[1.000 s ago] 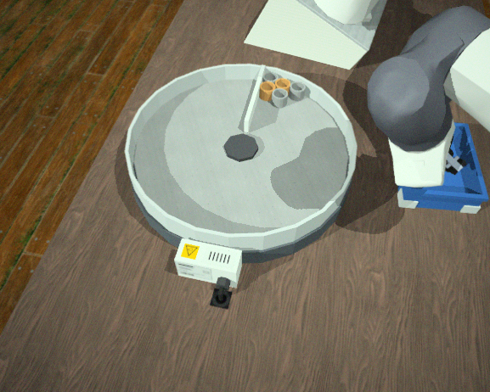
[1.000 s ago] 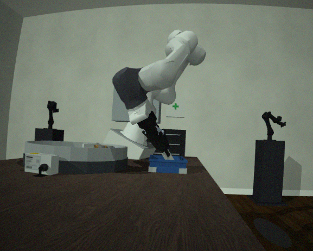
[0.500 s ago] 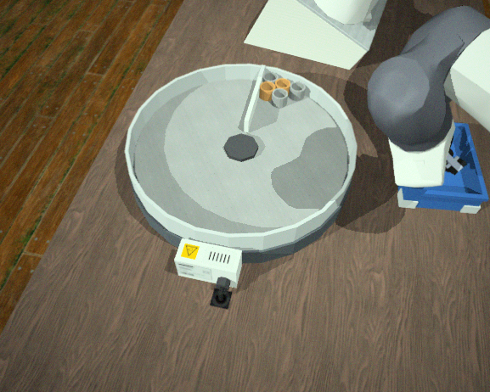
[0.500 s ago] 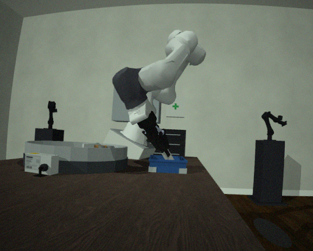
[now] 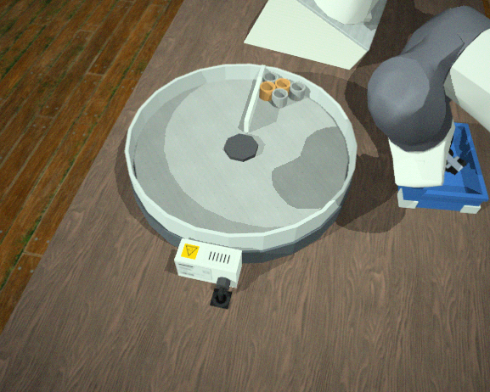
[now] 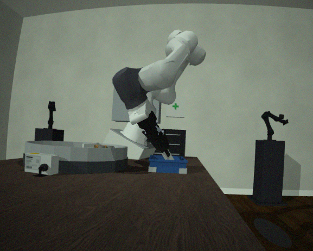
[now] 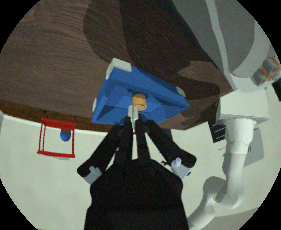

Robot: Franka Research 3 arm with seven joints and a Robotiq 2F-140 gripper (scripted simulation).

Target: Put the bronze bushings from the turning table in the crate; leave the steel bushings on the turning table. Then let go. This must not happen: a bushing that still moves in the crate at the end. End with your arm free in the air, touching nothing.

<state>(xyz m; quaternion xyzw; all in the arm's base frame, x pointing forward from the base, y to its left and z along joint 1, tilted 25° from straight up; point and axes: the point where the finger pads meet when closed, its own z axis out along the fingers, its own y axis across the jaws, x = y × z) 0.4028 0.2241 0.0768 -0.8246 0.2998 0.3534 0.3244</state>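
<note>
Right now my hand is 3 cm above the blue crate and 2 cm past it. The rest, counted from my hand: round turning table (38 cm to the right, 4 cm ahead, 1 cm below).
</note>
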